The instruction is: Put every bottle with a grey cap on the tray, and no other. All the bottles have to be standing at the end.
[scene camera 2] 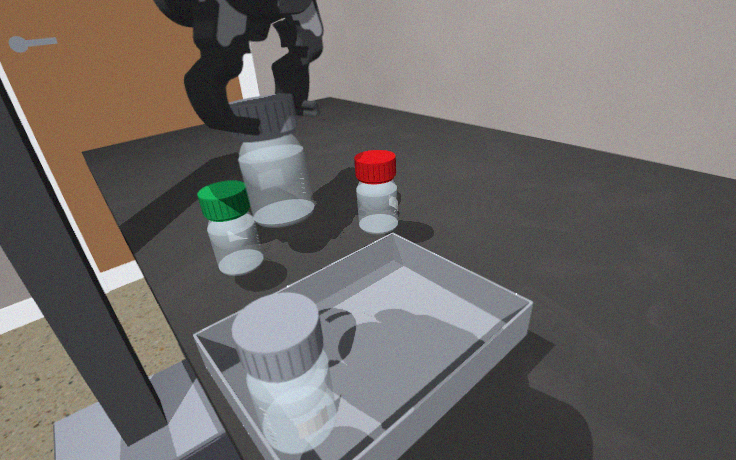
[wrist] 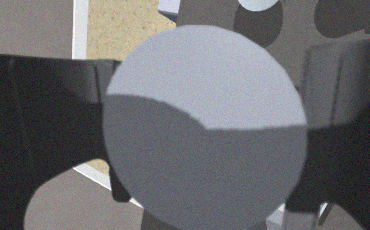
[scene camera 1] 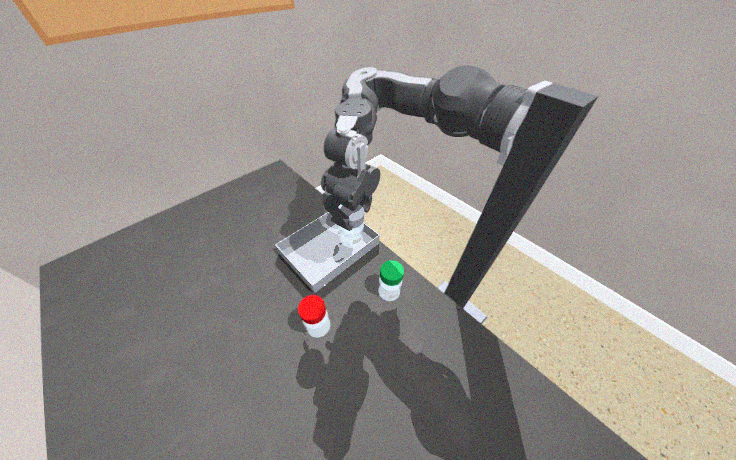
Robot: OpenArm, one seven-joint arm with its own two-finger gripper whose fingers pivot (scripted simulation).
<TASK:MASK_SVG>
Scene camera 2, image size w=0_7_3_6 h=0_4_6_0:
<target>gripper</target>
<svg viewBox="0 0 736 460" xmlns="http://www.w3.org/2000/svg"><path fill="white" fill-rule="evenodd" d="M153 0L167 18L181 26L193 27L193 41L200 50L201 56L185 74L184 86L193 109L209 128L248 135L260 134L259 125L261 120L235 116L227 99L226 86L229 80L236 78L242 72L243 56L251 54L249 39L253 42L264 41L268 36L271 23L274 23L273 27L279 34L281 47L287 47L289 50L286 55L272 63L271 66L275 81L275 94L292 94L296 115L307 117L319 116L320 111L317 102L308 101L310 84L309 64L319 58L323 51L322 36L324 28L316 0Z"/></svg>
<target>grey tray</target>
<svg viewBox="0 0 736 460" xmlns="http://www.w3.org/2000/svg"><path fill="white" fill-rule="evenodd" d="M528 299L395 233L391 233L273 293L288 292L301 294L310 298L316 304L323 334L323 350L329 362L337 411L335 426L329 437L314 450L295 455L285 454L274 449L266 438L263 437L264 433L247 387L247 373L242 367L232 338L232 325L241 310L193 334L205 367L265 460L397 460L527 335L531 316Z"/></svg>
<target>green-capped bottle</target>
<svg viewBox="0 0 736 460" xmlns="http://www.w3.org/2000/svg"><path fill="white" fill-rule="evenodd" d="M213 183L202 188L197 195L202 213L209 220L207 231L218 267L223 274L228 276L249 274L262 264L263 252L256 223L249 212L250 204L244 182L230 180Z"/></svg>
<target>red-capped bottle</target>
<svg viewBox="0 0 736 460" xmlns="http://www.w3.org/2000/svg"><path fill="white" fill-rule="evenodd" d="M365 151L354 157L355 174L359 180L356 188L359 227L368 234L383 235L392 232L398 225L397 186L393 180L396 176L396 155L385 150Z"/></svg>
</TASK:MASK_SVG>
